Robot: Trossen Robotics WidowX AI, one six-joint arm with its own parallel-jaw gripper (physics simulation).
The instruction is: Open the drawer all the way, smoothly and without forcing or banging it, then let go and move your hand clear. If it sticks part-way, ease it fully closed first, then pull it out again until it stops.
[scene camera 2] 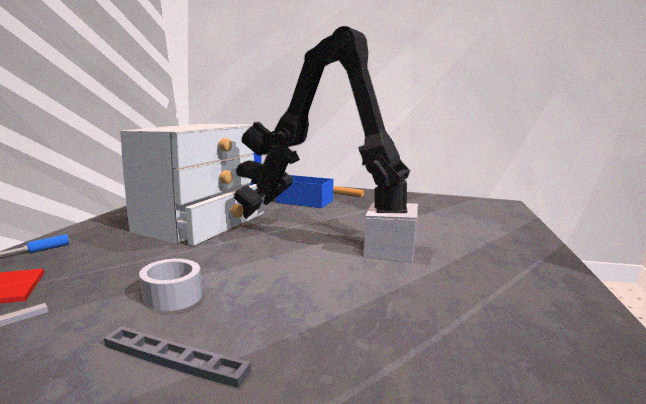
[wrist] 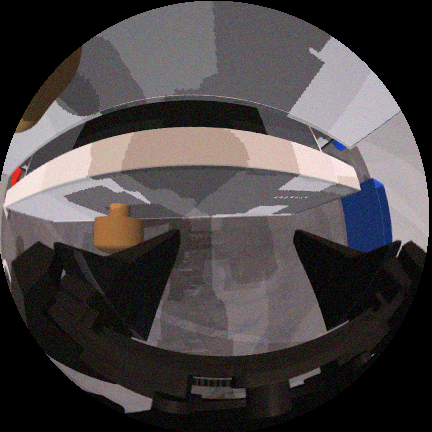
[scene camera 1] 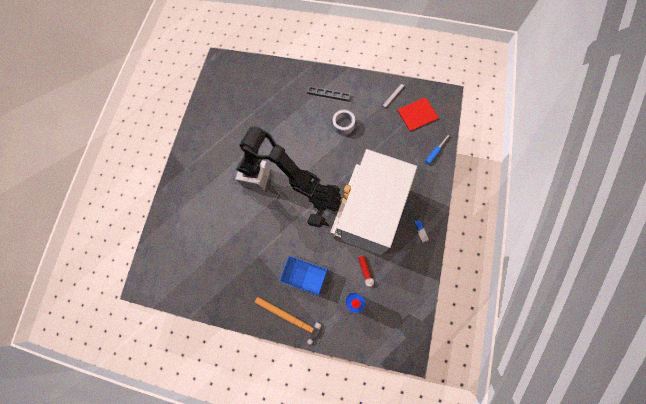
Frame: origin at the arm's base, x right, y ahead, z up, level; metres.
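Where they show: gripper, fingertip midpoint: (scene camera 2: 255, 210) (wrist: 239, 235) (scene camera 1: 332, 216); arm's base at its link origin: (scene camera 2: 391, 209) (scene camera 1: 251, 170).
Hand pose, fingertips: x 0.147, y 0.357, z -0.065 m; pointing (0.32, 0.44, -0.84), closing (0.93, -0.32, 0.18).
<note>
Things, the pixels of their top centre, and the offset from my fingertips. "pt": a spot on its surface instead.
- white cabinet at its top centre: (scene camera 2: 195, 127) (scene camera 1: 374, 195) dx -0.043, dy +0.146, dz +0.226 m
- bottom drawer's round orange knob at a spot on its surface: (wrist: 119, 232) (scene camera 2: 239, 205) pt dx -0.067, dy +0.020, dz +0.032 m
- middle drawer's knob at its top centre: (scene camera 2: 228, 171) dx -0.069, dy +0.045, dz +0.118 m
- blue tray at its top centre: (wrist: 387, 227) (scene camera 2: 305, 179) (scene camera 1: 303, 275) dx +0.253, dy -0.086, dz +0.043 m
- hammer at its top centre: (scene camera 1: 285, 318) dx +0.427, dy -0.141, dz -0.006 m
- blue bottle at its top centre: (scene camera 1: 356, 303) dx +0.331, dy +0.121, dz +0.151 m
- white ring at its top centre: (scene camera 2: 169, 270) (scene camera 1: 343, 119) dx -0.442, dy +0.002, dz +0.016 m
A white cabinet (scene camera 1: 382, 197) (scene camera 2: 150, 185) has three drawers. Its bottom drawer (scene camera 2: 212, 222) (wrist: 190, 145) stands a short way out; the upper two look shut. The bottom drawer's round orange knob (scene camera 2: 236, 210) (wrist: 119, 232) is on its front. My gripper (scene camera 1: 332, 215) (scene camera 2: 257, 208) (wrist: 239, 235) is open and empty, low in front of the bottom drawer. In the wrist view the knob is outside the fingers, just beyond the left finger, and the space between the fingertips holds nothing. Whether a finger touches the knob or drawer front cannot be told.
The middle drawer's knob (scene camera 2: 226, 177) is close above the gripper. A blue tray (scene camera 1: 302, 275) (scene camera 2: 305, 192) (wrist: 367, 215) is to one side, with a hammer (scene camera 1: 285, 315) and a blue bottle (scene camera 1: 355, 303) beyond. A white ring (scene camera 1: 344, 131) (scene camera 2: 170, 295) stands on the cabinet's other side.
</note>
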